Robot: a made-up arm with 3 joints. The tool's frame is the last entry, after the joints. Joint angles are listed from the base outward.
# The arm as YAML. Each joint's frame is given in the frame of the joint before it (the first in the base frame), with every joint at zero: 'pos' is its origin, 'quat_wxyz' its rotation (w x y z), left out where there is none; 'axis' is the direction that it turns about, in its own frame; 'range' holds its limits. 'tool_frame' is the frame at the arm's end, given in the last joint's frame.
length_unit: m
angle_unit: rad
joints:
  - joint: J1
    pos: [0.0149, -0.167, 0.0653]
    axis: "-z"
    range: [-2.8, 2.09]
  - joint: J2
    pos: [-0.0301, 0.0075, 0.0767]
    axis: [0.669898, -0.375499, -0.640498]
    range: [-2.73, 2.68]
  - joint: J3
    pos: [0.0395, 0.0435, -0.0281]
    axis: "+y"
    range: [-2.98, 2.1]
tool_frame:
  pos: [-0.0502, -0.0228, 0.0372]
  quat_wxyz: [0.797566, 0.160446, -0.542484, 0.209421]
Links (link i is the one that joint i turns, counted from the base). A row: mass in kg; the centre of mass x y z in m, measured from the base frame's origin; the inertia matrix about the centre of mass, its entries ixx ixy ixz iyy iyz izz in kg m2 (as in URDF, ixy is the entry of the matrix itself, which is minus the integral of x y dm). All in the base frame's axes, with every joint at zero. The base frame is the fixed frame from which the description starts. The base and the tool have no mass.
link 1: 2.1; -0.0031 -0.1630 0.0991; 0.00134 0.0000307 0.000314 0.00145 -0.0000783 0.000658
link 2: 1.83; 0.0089 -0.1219 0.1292; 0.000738 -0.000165 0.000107 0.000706 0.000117 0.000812
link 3: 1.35; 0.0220 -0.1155 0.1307; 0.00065 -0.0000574 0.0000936 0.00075 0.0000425 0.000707
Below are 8 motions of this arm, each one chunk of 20 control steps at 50 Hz.
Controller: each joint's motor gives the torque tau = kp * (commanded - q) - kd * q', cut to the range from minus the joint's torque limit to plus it. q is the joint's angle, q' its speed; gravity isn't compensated. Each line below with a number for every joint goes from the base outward.
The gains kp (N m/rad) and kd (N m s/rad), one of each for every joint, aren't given. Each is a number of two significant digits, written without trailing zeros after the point. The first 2 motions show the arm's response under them.
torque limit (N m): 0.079 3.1 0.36
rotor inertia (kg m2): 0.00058 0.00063 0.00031
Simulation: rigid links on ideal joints. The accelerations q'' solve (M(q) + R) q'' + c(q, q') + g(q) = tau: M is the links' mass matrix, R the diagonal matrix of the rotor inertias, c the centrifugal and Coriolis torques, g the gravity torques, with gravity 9.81 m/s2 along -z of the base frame. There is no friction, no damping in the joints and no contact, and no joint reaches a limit. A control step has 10 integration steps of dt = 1/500 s. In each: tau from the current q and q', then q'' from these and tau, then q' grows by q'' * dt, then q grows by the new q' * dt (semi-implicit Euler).
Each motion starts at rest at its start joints. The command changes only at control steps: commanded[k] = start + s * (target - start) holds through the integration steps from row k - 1 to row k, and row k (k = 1, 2, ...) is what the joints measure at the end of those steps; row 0 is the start. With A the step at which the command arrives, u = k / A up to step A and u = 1 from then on. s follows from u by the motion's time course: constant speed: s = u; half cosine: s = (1 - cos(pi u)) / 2; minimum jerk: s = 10 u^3 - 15 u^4 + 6 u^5; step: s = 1 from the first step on.
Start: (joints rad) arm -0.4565 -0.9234 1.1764
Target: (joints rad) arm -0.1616 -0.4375 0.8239
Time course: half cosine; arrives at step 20
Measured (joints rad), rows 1 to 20:
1: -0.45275 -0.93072 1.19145
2: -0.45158 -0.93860 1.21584
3: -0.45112 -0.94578 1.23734
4: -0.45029 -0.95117 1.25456
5: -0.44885 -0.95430 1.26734
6: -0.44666 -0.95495 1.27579
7: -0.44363 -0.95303 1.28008
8: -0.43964 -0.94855 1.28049
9: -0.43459 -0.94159 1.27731
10: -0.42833 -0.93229 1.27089
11: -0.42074 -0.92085 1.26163
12: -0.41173 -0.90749 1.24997
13: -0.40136 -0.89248 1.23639
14: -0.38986 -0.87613 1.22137
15: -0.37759 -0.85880 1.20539
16: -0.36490 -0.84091 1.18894
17: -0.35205 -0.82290 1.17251
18: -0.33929 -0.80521 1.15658
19: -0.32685 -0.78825 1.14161
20: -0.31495 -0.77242 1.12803
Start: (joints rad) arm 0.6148 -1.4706 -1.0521
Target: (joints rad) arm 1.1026 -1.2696 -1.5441
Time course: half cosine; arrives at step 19
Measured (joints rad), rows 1 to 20:
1: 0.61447 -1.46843 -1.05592
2: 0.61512 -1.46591 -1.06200
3: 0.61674 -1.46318 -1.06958
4: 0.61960 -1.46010 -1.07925
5: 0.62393 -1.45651 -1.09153
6: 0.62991 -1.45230 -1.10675
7: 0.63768 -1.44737 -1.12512
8: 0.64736 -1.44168 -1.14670
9: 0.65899 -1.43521 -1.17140
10: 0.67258 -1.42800 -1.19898
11: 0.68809 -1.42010 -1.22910
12: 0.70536 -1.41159 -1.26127
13: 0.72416 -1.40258 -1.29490
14: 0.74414 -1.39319 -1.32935
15: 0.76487 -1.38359 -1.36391
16: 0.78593 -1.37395 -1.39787
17: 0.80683 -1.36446 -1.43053
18: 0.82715 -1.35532 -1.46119
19: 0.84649 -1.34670 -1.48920
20: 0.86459 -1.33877 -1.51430
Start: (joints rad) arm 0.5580 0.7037 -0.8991
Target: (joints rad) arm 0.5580 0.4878 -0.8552
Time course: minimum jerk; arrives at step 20
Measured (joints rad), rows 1 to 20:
1: 0.56165 0.69222 -0.91183
2: 0.56266 0.67806 -0.93424
3: 0.56237 0.66393 -0.95578
4: 0.56203 0.65018 -0.97493
5: 0.56174 0.63668 -0.99158
6: 0.56151 0.62320 -1.00590
7: 0.56132 0.60951 -1.01808
8: 0.56117 0.59546 -1.02834
9: 0.56105 0.58093 -1.03689
10: 0.56095 0.56589 -1.04394
11: 0.56084 0.55036 -1.04968
12: 0.56074 0.53442 -1.05431
13: 0.56061 0.51823 -1.05802
14: 0.56047 0.50197 -1.06098
15: 0.56030 0.48585 -1.06336
16: 0.56010 0.47010 -1.06531
17: 0.55988 0.45495 -1.06696
18: 0.55964 0.44059 -1.06840
19: 0.55939 0.42715 -1.06971
20: 0.55914 0.41470 -1.07092

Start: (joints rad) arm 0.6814 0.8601 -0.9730
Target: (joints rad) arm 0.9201 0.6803 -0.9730
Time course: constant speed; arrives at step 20
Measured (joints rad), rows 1 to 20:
1: 0.68475 0.84916 -0.98502
2: 0.68642 0.83486 -1.00622
3: 0.68845 0.82021 -1.02674
4: 0.69112 0.80577 -1.04516
5: 0.69443 0.79162 -1.06148
6: 0.69833 0.77774 -1.07589
7: 0.70279 0.76412 -1.08863
8: 0.70776 0.75075 -1.09990
9: 0.71321 0.73762 -1.10987
10: 0.71911 0.72471 -1.11871
11: 0.72543 0.71200 -1.12656
12: 0.73213 0.69950 -1.13354
13: 0.73920 0.68718 -1.13976
14: 0.74661 0.67504 -1.14531
15: 0.75432 0.66306 -1.15027
16: 0.76234 0.65124 -1.15471
17: 0.77062 0.63956 -1.15870
18: 0.77916 0.62803 -1.16229
19: 0.78793 0.61662 -1.16554
20: 0.79692 0.60534 -1.16847

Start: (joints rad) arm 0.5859 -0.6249 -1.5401
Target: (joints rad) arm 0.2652 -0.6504 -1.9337
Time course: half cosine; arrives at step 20
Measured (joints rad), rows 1 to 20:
1: 0.59185 -0.63377 -1.55821
2: 0.59530 -0.64249 -1.58404
3: 0.59534 -0.65047 -1.60901
4: 0.59300 -0.65817 -1.63295
5: 0.58944 -0.66545 -1.65642
6: 0.58482 -0.67216 -1.67979
7: 0.57909 -0.67832 -1.70342
8: 0.57221 -0.68402 -1.72758
9: 0.56415 -0.68930 -1.75244
10: 0.55493 -0.69423 -1.77805
11: 0.54460 -0.69886 -1.80436
12: 0.53327 -0.70323 -1.83121
13: 0.52106 -0.70736 -1.85836
14: 0.50815 -0.71128 -1.88551
15: 0.49474 -0.71501 -1.91230
16: 0.48105 -0.71854 -1.93834
17: 0.46733 -0.72189 -1.96322
18: 0.45382 -0.72505 -1.98653
19: 0.44076 -0.72802 -2.00787
20: 0.42839 -0.73078 -2.02687

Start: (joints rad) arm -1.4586 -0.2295 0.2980
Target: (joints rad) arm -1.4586 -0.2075 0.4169
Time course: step
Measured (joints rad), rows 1 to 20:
1: -1.45453 -0.24173 0.31244
2: -1.45310 -0.25563 0.33515
3: -1.45328 -0.26892 0.35620
4: -1.45373 -0.28136 0.37491
5: -1.45421 -0.29280 0.39173
6: -1.45467 -0.30330 0.40691
7: -1.45508 -0.31290 0.42063
8: -1.45547 -0.32169 0.43304
9: -1.45581 -0.32972 0.44426
10: -1.45613 -0.33707 0.45440
11: -1.45641 -0.34379 0.46357
12: -1.45667 -0.34993 0.47185
13: -1.45690 -0.35554 0.47934
14: -1.45711 -0.36067 0.48610
15: -1.45729 -0.36535 0.49220
16: -1.45746 -0.36963 0.49771
17: -1.45761 -0.37353 0.50269
18: -1.45775 -0.37710 0.50718
19: -1.45787 -0.38035 0.51124
20: -1.45797 -0.38332 0.51490

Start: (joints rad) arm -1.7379 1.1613 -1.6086
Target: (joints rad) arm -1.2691 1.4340 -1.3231
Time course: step
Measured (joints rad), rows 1 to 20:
1: -1.73741 1.16824 -1.59792
2: -1.73142 1.17700 -1.58073
3: -1.71954 1.18539 -1.56456
4: -1.70170 1.19325 -1.55036
5: -1.67779 1.20058 -1.53803
6: -1.65003 1.20788 -1.52821
7: -1.62368 1.21518 -1.52068
8: -1.59913 1.22203 -1.51417
9: -1.57627 1.22843 -1.50841
10: -1.55500 1.23440 -1.50329
11: -1.53521 1.23998 -1.49873
12: -1.51679 1.24518 -1.49466
13: -1.49965 1.25004 -1.49103
14: -1.48369 1.25458 -1.48777
15: -1.46885 1.25881 -1.48486
16: -1.45503 1.26276 -1.48225
17: -1.44216 1.26645 -1.47990
18: -1.43019 1.26989 -1.47779
19: -1.41905 1.27310 -1.47589
20: -1.40868 1.27610 -1.47417

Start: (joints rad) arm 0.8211 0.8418 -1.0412
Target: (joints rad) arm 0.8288 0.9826 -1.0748
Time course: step
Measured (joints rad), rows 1 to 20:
1: 0.82164 0.83997 -1.05915
2: 0.82218 0.83697 -1.08500
3: 0.82264 0.83392 -1.10913
4: 0.82307 0.83101 -1.13042
5: 0.82346 0.82829 -1.14902
6: 0.82383 0.82574 -1.16522
7: 0.82417 0.82336 -1.17933
8: 0.82449 0.82114 -1.19162
9: 0.82479 0.81907 -1.20231
10: 0.82507 0.81714 -1.21162
11: 0.82532 0.81533 -1.21971
12: 0.82556 0.81365 -1.22675
13: 0.82578 0.81208 -1.23288
14: 0.82599 0.81062 -1.23821
15: 0.82618 0.80926 -1.24285
16: 0.82636 0.80799 -1.24689
17: 0.82652 0.80681 -1.25040
18: 0.82668 0.80571 -1.25346
19: 0.82682 0.80468 -1.25613
20: 0.82695 0.80373 -1.25845

